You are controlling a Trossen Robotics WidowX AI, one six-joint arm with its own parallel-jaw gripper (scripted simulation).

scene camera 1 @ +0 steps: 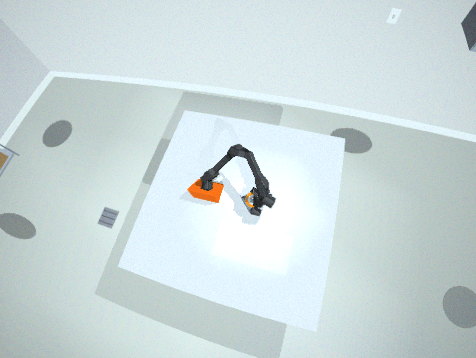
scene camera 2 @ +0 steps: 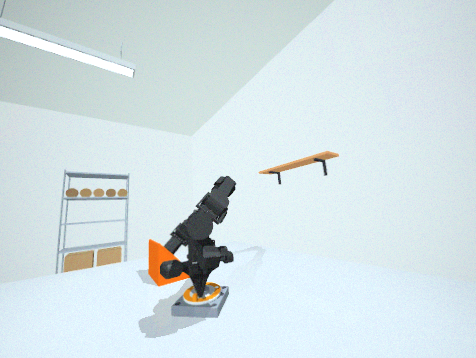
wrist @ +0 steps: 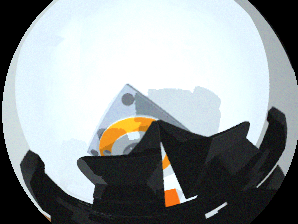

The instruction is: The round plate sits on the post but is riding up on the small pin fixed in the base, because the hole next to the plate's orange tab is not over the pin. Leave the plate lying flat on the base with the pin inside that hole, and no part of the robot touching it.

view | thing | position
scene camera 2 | gripper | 200, 297
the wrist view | gripper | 156, 124
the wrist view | grey square base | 129, 101
